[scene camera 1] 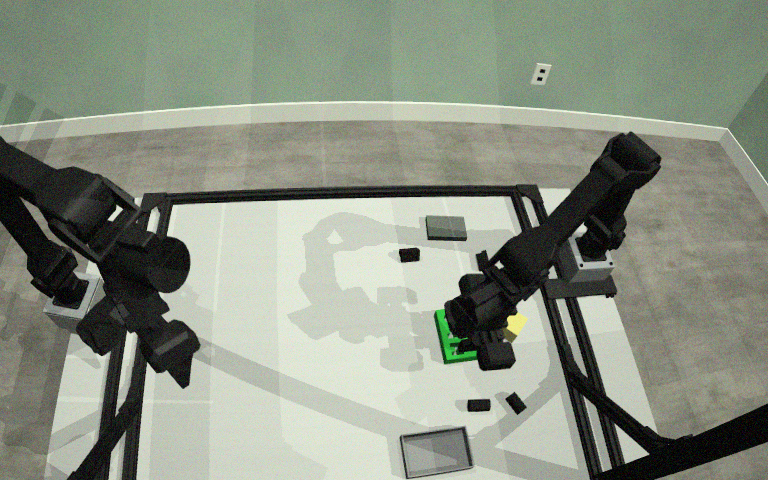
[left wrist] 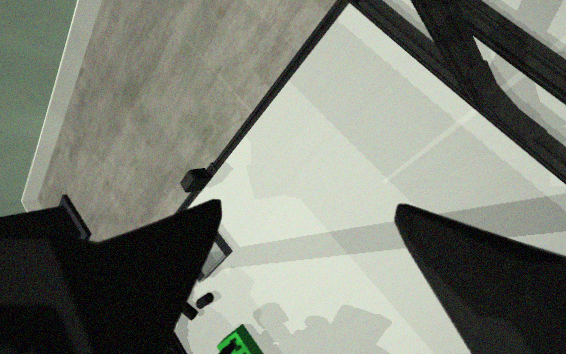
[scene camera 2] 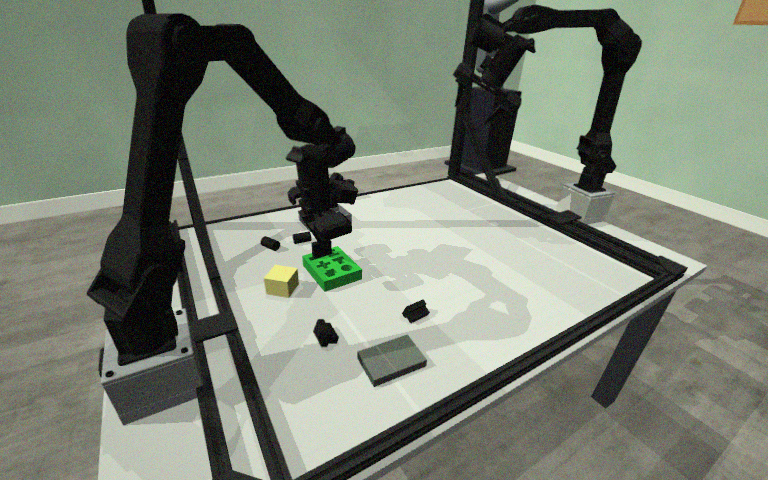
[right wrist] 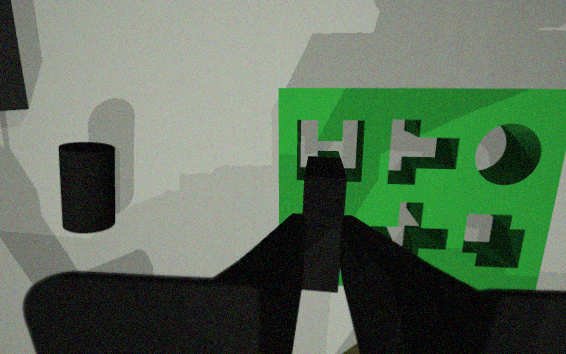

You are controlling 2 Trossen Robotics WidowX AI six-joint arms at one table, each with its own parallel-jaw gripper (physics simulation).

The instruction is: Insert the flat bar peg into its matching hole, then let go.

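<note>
The green board (scene camera 1: 439,328) (scene camera 2: 343,279) (left wrist: 249,338) (right wrist: 294,106) has several shaped holes; H, T, round and plus-shaped ones show in the right wrist view. My right gripper (scene camera 1: 465,344) (scene camera 2: 321,249) (right wrist: 321,227) is shut on the dark flat bar peg (right wrist: 323,235), over the edge of the board. In the right wrist view the peg overlaps the lower edge of the H hole and hides the board below it. The bar-shaped hole is hidden there, and the peg's height is unclear. My left gripper (scene camera 1: 184,376) (left wrist: 307,209) is open and empty, far from the board.
A yellow block (scene camera 1: 515,325) (scene camera 2: 280,281) stands beside the board. Loose dark pegs (scene camera 1: 478,405) (scene camera 1: 515,403) (scene camera 1: 409,254) (scene camera 2: 325,332) lie around it. A grey slab (scene camera 1: 446,227) (scene camera 2: 391,360) and a shallow grey tray (scene camera 1: 469,447) are farther off. A dark cylinder (right wrist: 87,190) lies left of the board.
</note>
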